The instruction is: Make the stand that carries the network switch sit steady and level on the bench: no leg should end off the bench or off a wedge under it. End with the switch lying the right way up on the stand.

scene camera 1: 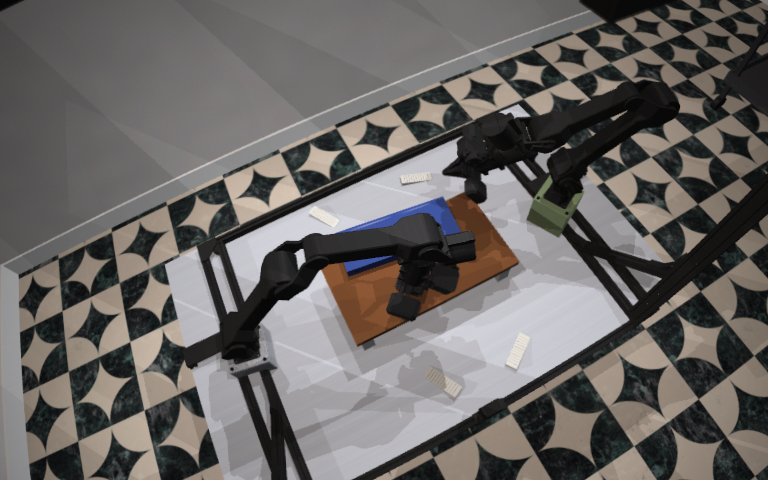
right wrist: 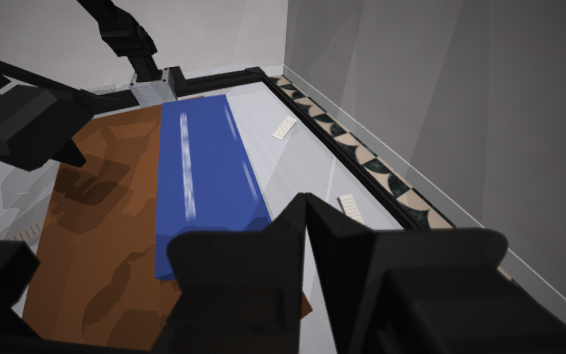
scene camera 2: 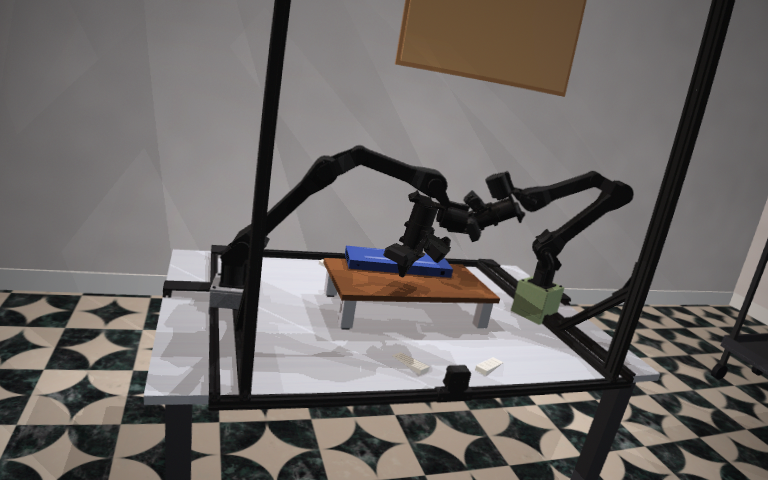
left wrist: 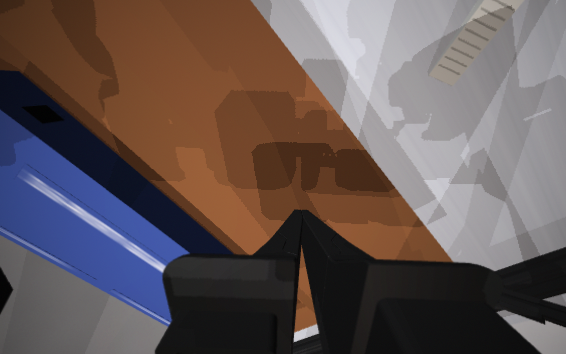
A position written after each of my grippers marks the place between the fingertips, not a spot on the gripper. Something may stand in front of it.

My left gripper (scene camera 1: 409,287) is shut, holding nothing. Also in view: a brown stand (scene camera 1: 362,298). My right gripper (scene camera 1: 442,173) is shut and holds nothing. Also in view: a blue network switch (scene camera 1: 438,208).
The blue network switch also shows in the right wrist view (right wrist: 205,182), in scene camera 2 (scene camera 2: 361,258) and in the left wrist view (left wrist: 79,205). The brown stand shows as well in the right wrist view (right wrist: 96,280), in scene camera 2 (scene camera 2: 352,285) and in the left wrist view (left wrist: 214,110). My left gripper also shows in the right wrist view (right wrist: 82,163), in scene camera 2 (scene camera 2: 401,276) and in the left wrist view (left wrist: 300,216).
